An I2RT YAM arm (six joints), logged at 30 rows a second.
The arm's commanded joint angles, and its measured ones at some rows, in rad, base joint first. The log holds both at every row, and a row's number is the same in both.
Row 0, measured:
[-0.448 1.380 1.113 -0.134 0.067 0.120]
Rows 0 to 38, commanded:
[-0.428 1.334 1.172 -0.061 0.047 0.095]
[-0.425 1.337 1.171 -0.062 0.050 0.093]
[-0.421 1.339 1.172 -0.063 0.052 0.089]
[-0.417 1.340 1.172 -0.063 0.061 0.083]
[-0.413 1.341 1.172 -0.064 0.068 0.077]
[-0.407 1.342 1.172 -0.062 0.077 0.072]
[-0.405 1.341 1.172 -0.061 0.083 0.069]
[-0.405 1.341 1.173 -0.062 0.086 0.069]
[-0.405 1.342 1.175 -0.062 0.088 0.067]
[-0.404 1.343 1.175 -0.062 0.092 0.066]
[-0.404 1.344 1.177 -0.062 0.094 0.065]
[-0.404 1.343 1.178 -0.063 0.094 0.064]
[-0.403 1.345 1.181 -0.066 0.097 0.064]
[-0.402 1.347 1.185 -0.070 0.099 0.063]
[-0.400 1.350 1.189 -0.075 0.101 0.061]
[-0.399 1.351 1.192 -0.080 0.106 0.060]
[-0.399 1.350 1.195 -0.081 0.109 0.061]
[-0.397 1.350 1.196 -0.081 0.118 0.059]
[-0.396 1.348 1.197 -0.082 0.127 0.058]
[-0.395 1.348 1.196 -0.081 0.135 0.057]
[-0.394 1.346 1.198 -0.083 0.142 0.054]
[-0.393 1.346 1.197 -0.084 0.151 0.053]
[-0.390 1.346 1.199 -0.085 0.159 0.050]
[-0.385 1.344 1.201 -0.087 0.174 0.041]
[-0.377 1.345 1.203 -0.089 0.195 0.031]
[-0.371 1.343 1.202 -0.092 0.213 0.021]
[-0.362 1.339 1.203 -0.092 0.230 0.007]
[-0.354 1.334 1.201 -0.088 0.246 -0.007]
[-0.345 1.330 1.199 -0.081 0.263 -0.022]
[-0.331 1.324 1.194 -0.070 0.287 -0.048]
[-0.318 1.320 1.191 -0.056 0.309 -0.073]
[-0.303 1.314 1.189 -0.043 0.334 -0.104]
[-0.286 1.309 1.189 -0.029 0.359 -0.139]
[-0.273 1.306 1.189 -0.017 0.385 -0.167]
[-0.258 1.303 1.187 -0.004 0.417 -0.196]
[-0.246 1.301 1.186 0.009 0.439 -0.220]
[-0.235 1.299 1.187 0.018 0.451 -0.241]
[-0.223 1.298 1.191 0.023 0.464 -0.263]
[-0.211 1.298 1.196 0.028 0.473 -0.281]
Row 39, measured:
[-0.262 1.362 1.154 -0.142 0.419 -0.157]
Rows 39 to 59, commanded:
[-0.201 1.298 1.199 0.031 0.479 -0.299]
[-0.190 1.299 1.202 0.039 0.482 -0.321]
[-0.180 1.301 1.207 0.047 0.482 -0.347]
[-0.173 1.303 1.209 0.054 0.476 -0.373]
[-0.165 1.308 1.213 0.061 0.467 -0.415]
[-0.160 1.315 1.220 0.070 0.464 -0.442]
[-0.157 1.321 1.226 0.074 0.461 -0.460]
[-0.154 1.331 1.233 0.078 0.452 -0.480]
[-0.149 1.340 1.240 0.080 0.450 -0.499]
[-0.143 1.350 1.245 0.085 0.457 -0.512]
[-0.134 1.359 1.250 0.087 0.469 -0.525]
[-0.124 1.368 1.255 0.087 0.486 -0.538]
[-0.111 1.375 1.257 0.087 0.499 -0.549]
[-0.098 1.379 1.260 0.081 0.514 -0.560]
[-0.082 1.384 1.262 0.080 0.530 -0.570]
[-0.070 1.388 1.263 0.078 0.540 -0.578]
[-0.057 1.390 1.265 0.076 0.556 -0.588]
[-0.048 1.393 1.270 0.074 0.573 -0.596]
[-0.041 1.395 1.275 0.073 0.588 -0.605]
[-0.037 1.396 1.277 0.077 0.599 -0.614]
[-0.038 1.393 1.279 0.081 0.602 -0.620]
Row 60, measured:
[-0.103 1.423 1.193 -0.141 0.644 -0.532]
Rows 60 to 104, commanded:
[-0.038 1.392 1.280 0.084 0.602 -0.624]
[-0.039 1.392 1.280 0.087 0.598 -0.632]
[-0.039 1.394 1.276 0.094 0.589 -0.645]
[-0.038 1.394 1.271 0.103 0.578 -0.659]
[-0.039 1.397 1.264 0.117 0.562 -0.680]
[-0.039 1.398 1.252 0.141 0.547 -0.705]
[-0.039 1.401 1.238 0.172 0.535 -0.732]
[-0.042 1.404 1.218 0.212 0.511 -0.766]
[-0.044 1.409 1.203 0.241 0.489 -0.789]
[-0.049 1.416 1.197 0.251 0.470 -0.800]
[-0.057 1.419 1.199 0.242 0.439 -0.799]
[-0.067 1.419 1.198 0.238 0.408 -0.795]
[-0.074 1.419 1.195 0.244 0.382 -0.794]
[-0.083 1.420 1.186 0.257 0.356 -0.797]
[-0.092 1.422 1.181 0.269 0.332 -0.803]
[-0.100 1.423 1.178 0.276 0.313 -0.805]
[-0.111 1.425 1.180 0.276 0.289 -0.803]
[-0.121 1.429 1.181 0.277 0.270 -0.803]
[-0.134 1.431 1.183 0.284 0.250 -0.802]
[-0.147 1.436 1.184 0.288 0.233 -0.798]
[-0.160 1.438 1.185 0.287 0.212 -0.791]
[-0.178 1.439 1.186 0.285 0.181 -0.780]
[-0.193 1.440 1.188 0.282 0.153 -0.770]
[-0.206 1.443 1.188 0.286 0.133 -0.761]
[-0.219 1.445 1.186 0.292 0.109 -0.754]
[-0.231 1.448 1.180 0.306 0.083 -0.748]
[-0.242 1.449 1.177 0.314 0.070 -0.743]
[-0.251 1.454 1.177 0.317 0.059 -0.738]
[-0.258 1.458 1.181 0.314 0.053 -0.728]
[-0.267 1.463 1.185 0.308 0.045 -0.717]
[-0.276 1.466 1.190 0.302 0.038 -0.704]
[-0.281 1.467 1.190 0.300 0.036 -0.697]
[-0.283 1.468 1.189 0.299 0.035 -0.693]
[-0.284 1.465 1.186 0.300 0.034 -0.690]
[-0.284 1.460 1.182 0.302 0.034 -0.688]
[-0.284 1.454 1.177 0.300 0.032 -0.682]
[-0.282 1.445 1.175 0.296 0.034 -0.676]
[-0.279 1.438 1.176 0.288 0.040 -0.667]
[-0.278 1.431 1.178 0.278 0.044 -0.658]
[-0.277 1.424 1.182 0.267 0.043 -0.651]
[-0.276 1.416 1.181 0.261 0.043 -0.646]
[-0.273 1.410 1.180 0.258 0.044 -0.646]
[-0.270 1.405 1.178 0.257 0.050 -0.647]
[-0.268 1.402 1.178 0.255 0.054 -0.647]
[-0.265 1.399 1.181 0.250 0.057 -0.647]
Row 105, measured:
[-0.279 1.458 1.148 0.101 0.102 -0.657]
